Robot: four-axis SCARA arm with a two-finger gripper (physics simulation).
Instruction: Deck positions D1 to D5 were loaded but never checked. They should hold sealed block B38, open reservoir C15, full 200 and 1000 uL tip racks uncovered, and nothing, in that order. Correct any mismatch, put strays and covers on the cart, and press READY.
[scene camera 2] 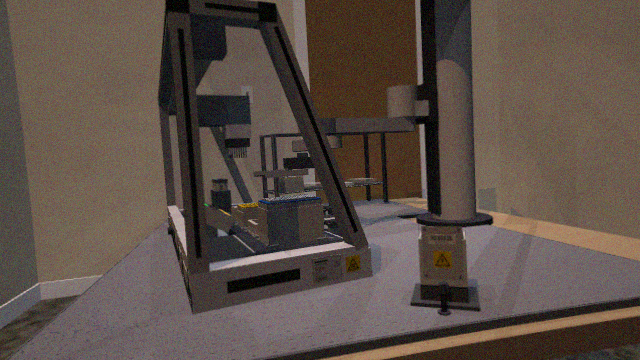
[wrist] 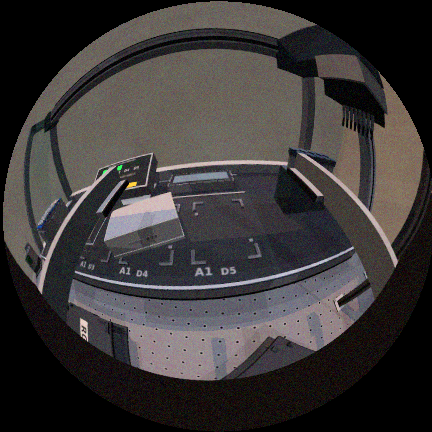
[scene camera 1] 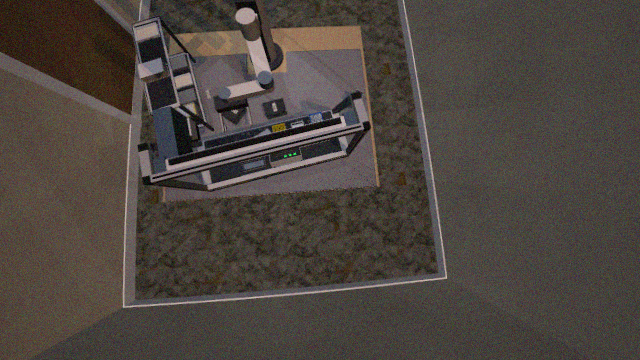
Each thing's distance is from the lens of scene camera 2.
READY button box (scene camera 2: 473, 304): 0.65 m
